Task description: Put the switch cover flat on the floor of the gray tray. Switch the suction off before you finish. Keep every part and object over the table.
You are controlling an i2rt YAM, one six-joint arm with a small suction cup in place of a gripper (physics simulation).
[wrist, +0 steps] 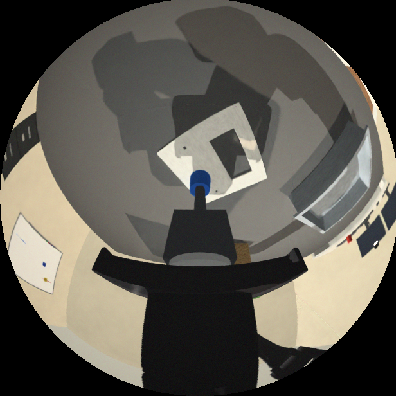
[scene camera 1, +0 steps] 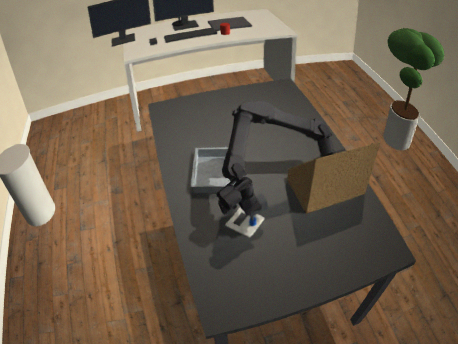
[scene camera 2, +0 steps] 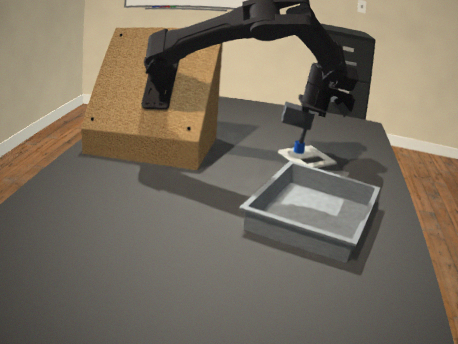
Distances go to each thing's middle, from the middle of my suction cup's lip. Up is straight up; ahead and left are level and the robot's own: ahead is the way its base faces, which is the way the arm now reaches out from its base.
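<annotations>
Relative to the switch cover (wrist: 199, 154), my suction cup is 1 cm above it, 2 cm short of it and 2 cm to the left of it. The gray tray (scene camera 2: 321, 212) is 1 cm above my suction cup, 32 cm to the right of it and 4 cm ahead of it.
</annotations>
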